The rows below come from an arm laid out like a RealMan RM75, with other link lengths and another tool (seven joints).
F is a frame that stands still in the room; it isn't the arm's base.
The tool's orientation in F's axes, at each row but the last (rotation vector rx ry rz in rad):
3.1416, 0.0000, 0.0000
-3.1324, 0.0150, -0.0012
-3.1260, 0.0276, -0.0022
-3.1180, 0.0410, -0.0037
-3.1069, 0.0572, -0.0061
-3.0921, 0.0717, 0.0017
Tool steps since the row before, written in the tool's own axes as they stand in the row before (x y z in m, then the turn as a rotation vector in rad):
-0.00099, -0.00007, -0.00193, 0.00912, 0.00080, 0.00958
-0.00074, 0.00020, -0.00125, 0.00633, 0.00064, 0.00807
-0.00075, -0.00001, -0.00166, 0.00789, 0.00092, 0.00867
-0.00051, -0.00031, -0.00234, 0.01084, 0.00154, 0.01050
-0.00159, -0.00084, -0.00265, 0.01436, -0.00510, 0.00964
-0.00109, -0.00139, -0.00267, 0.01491, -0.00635, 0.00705
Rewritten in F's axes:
-0.00099, 0.00007, 0.00193, 0.00912, -0.00080, -0.00958
-0.00074, -0.00020, 0.00125, 0.00633, -0.00063, -0.00807
-0.00075, 0.00000, 0.00166, 0.00789, -0.00093, -0.00867
-0.00051, 0.00027, 0.00235, 0.01082, -0.00158, -0.01051
-0.00157, 0.00081, 0.00267, 0.01458, 0.00489, -0.00941
-0.00102, 0.00131, 0.00274, 0.01519, 0.00599, -0.00677

